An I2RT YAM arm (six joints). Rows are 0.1 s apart.
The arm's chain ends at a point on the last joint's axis. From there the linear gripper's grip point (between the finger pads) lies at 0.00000 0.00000 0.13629 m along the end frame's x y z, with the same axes.
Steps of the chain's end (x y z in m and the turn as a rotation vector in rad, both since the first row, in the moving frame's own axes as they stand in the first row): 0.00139 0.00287 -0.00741 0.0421 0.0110 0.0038; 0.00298 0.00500 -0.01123 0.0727 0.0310 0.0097; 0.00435 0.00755 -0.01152 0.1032 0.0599 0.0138; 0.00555 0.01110 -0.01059 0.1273 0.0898 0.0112; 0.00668 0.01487 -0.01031 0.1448 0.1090 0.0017; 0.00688 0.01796 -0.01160 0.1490 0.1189 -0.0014
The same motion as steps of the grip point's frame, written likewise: 0.00290 -0.00286 -0.00754 0.0421 0.0110 0.0038; 0.00725 -0.00488 -0.01166 0.0727 0.0310 0.0097; 0.01259 -0.00643 -0.01249 0.1032 0.0599 0.0138; 0.01784 -0.00611 -0.01224 0.1273 0.0898 0.0112; 0.02147 -0.00474 -0.01254 0.1448 0.1090 0.0017; 0.02297 -0.00224 -0.01407 0.1490 0.1189 -0.0014
